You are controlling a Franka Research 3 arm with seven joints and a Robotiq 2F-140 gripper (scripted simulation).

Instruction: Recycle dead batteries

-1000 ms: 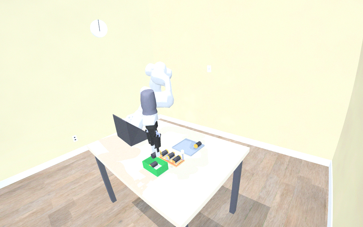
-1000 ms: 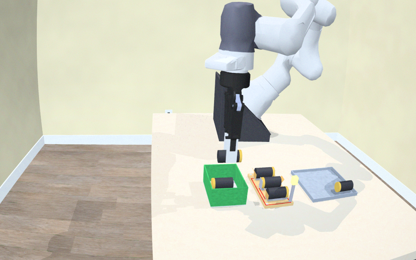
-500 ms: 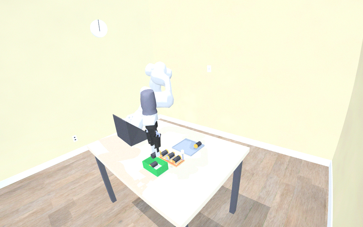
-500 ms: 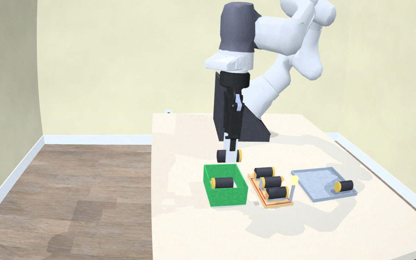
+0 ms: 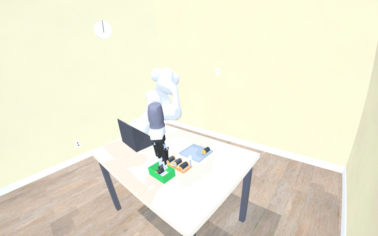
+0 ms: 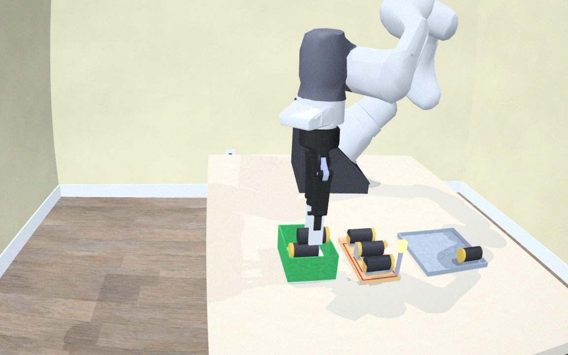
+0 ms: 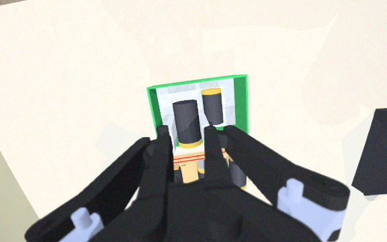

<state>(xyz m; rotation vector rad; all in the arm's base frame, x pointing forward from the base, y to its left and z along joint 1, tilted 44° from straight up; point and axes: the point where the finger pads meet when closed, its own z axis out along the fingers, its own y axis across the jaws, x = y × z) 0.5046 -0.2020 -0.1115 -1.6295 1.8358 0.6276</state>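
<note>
The green recycling box lies 9 cm below my hand and 2 cm behind it. The rest, counted from my hand: grey tray (34 cm to the left, 10 cm below).
</note>
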